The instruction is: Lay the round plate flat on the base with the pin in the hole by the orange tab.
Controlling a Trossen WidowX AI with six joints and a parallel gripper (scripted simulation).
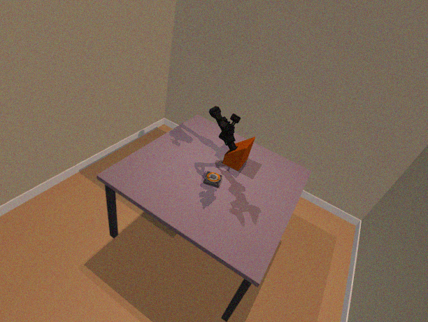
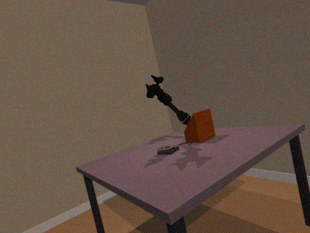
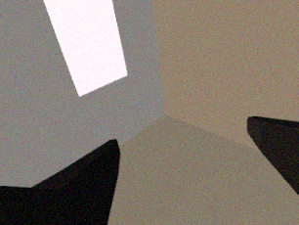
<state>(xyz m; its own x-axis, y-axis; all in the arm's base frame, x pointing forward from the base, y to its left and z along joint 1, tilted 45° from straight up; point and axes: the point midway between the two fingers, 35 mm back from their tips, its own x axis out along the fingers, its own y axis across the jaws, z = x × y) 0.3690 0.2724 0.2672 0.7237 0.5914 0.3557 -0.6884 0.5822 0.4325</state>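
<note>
The round plate lies 50 mm behind my gripper tip, 50 mm to the right of it and 520 mm below it. Round my gripper tip: square grey base 60 mm behind, 30 mm to the right, 540 mm below.
</note>
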